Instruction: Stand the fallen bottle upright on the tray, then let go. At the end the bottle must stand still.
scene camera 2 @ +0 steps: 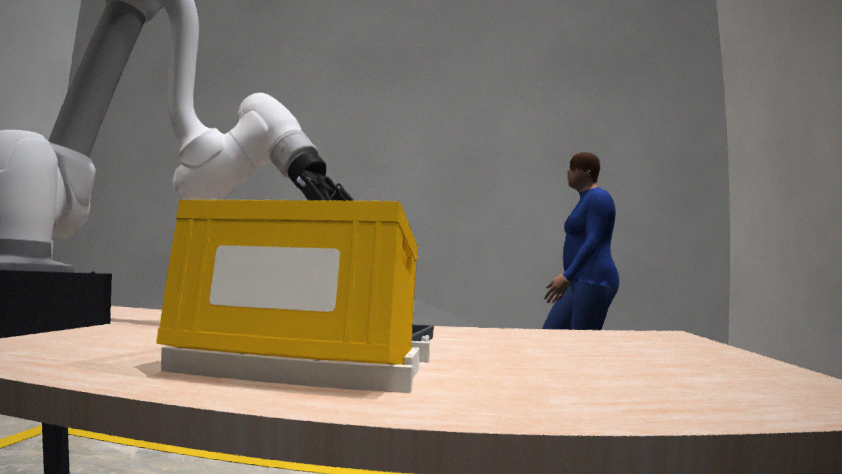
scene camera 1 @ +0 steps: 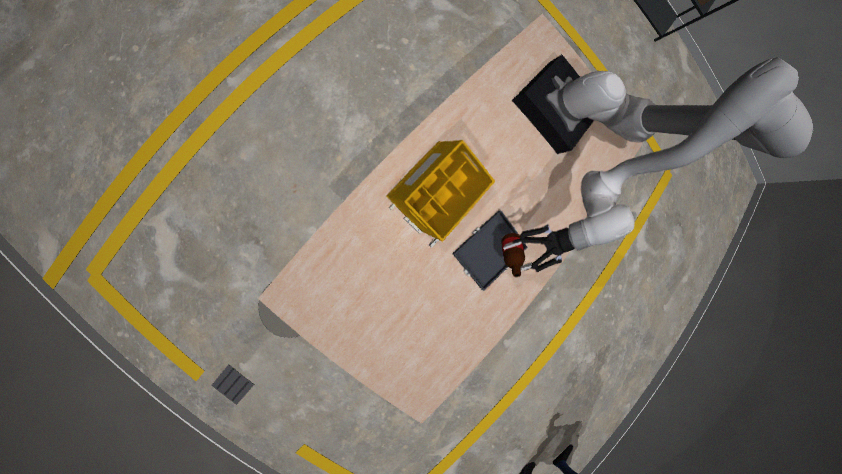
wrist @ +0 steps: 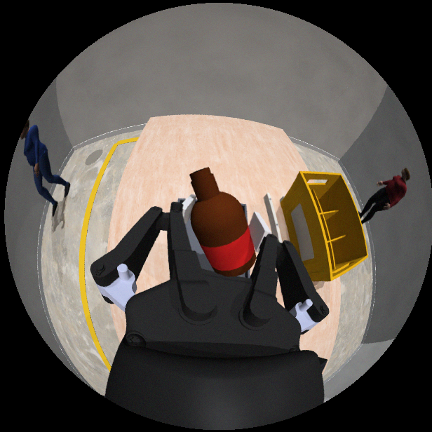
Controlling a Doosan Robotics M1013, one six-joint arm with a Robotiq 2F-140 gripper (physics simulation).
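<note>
The brown bottle with a red label is held at a slant over the right part of the dark tray in the first scene view. Its neck points away from the wrist in the wrist view; its base end is partly hidden by the gripper. My gripper is shut on the bottle, one finger pad on each side of the body, and is itself tilted. In the second scene view the yellow crate hides the bottle and fingertips. Whether the bottle touches the tray I cannot tell.
A yellow crate with compartments stands tilted on a grey holder beside the tray. The black arm base is at the table's far end. A person in blue and one in red are beyond the table.
</note>
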